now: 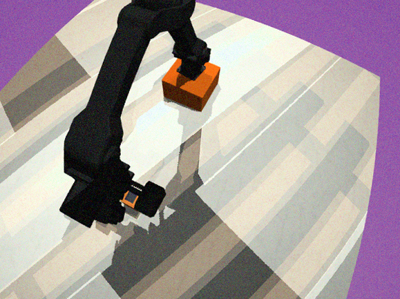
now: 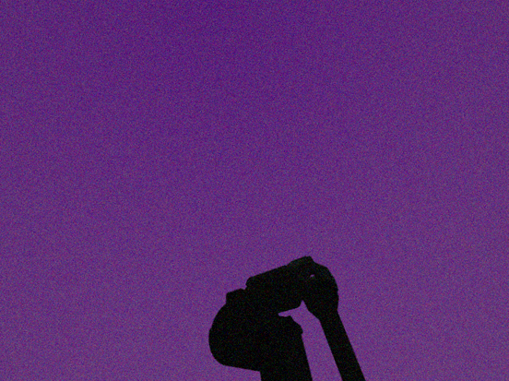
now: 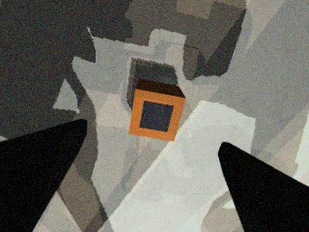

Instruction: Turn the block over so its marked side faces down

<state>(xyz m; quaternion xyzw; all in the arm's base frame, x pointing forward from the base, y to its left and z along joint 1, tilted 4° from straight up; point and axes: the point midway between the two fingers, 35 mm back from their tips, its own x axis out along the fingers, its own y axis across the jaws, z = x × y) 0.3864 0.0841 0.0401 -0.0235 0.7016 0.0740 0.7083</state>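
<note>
My gripper tip is 40 mm above the block.
</note>
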